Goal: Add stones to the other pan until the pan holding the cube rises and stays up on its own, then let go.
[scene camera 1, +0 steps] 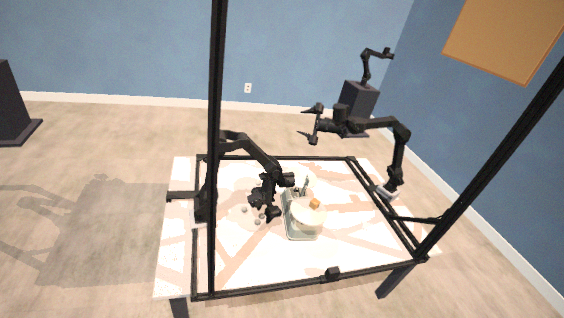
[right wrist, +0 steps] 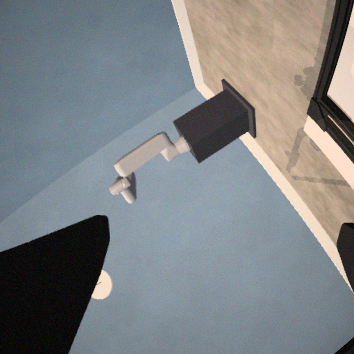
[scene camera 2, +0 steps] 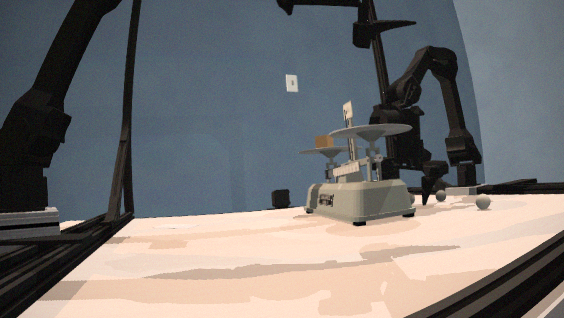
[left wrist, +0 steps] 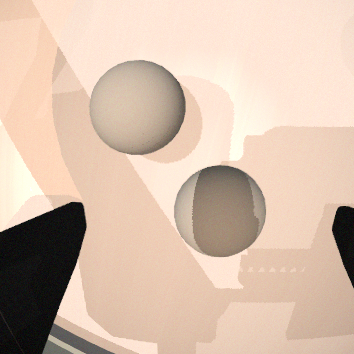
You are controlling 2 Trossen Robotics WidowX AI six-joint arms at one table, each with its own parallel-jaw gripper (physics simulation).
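Places are measured from the left arm's base along level axes (x ahead, y left, z up), in millimetres.
Pixels of known places: left gripper, between the fingertips: [scene camera 1: 262, 216] [left wrist: 215, 218]; right gripper, between the fingertips: [scene camera 1: 298, 121] [right wrist: 230, 233]; left arm's base, origin of its link: [scene camera 1: 202, 216] [scene camera 2: 467, 186]; right arm's base, origin of its link: [scene camera 1: 389, 188] [scene camera 2: 21, 210].
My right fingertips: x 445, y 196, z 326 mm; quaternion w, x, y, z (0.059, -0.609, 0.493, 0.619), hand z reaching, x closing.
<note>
For each thing: its middle in the pictures, then the offset to it from my right fingertips.
- shaded grey stone, middle of its body: [left wrist: 219, 210] dz -334, dx -199, dy -232 mm
- second stone, middle of its body: [left wrist: 136, 106] dz -334, dx -226, dy -260 mm
- orange cube, middle of its body: [scene camera 2: 324, 142] [scene camera 1: 314, 203] dz -188, dx -28, dy -331 mm
My left gripper [scene camera 1: 265, 207] [left wrist: 215, 218] is open and points down over the stones beside the scale. In the left wrist view a shaded grey stone [left wrist: 220, 230] lies on the table between its fingers, and a second stone [left wrist: 137, 107] lies at the upper left. More round stones [scene camera 1: 244, 209] [scene camera 2: 483, 201] lie loose on the table. An orange cube [scene camera 1: 314, 203] [scene camera 2: 324, 141] sits on one pan [scene camera 1: 306, 218] [scene camera 2: 309, 151], which looks lower than the other pan [scene camera 2: 370, 130]. No stone shows on that other pan in scene camera 2. My right gripper [scene camera 1: 300, 122] [right wrist: 230, 233] is open, empty and raised high.
The scale's pale green base [scene camera 1: 302, 233] [scene camera 2: 357, 197] stands right beside the left gripper in scene camera 1. Its upright dial [scene camera 2: 348, 111] rises between the pans. A black frame rail [scene camera 1: 270, 288] borders the table, and a tall black post [scene camera 1: 216, 100] crosses scene camera 1.
</note>
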